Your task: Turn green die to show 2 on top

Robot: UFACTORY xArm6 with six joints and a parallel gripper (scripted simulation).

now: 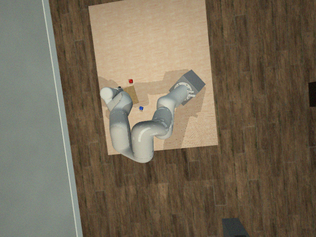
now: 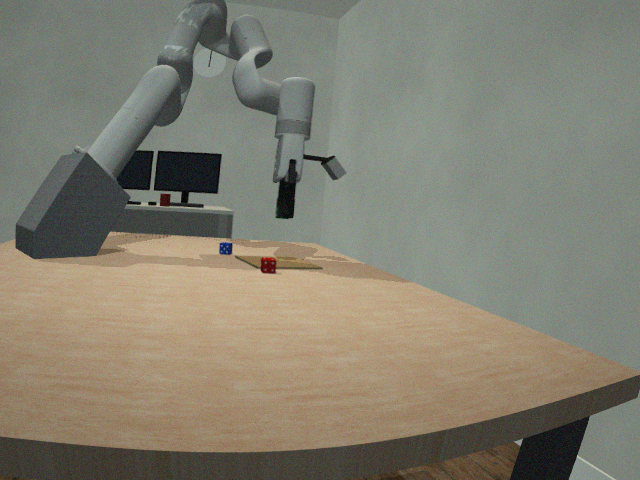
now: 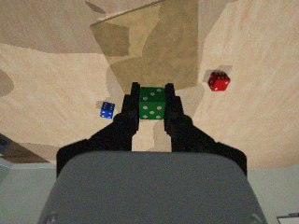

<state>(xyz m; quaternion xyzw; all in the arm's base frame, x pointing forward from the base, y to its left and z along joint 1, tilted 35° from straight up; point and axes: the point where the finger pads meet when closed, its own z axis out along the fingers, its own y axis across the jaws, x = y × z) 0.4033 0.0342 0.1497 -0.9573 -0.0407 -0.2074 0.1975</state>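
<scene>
Right now my hand is 11 cm above the tan mat, 1 cm to the left of it and 1 cm past it. The rest, counted from my hand: blue die 13 cm behind, 10 cm below, 6 cm to the left; red die 13 cm to the right, 10 cm below, 2 cm behind; green die 1 cm below.
</scene>
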